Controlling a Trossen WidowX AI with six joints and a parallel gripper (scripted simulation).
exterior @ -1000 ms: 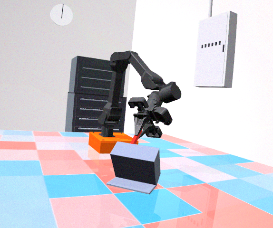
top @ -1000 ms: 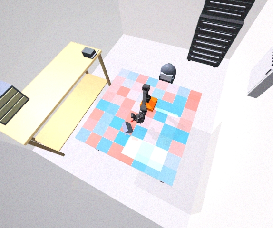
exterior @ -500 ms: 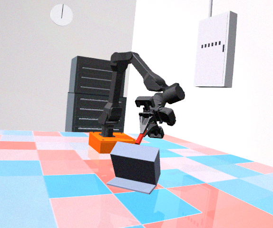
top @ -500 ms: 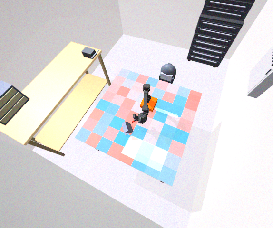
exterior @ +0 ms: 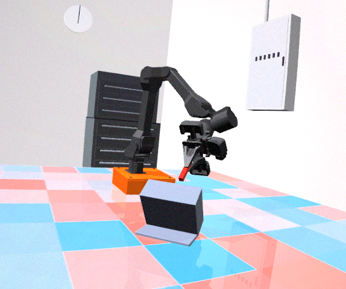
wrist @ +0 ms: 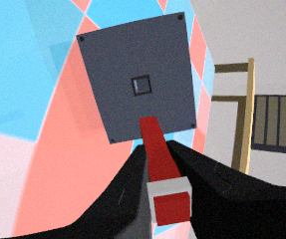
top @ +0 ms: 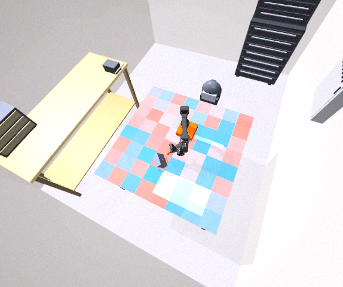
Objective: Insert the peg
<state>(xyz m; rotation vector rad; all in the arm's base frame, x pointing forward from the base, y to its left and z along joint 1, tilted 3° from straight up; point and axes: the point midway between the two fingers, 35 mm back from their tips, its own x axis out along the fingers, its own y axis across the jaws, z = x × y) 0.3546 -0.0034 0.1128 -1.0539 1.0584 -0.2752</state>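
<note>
Right now my gripper tip is 80 mm short of the grey sloped panel, 80 mm to the left of it and 80 mm above it. From my gripper tip the other things lie so: thin red peg 10 mm behind, 10 mm to the left, 10 mm above.
</note>
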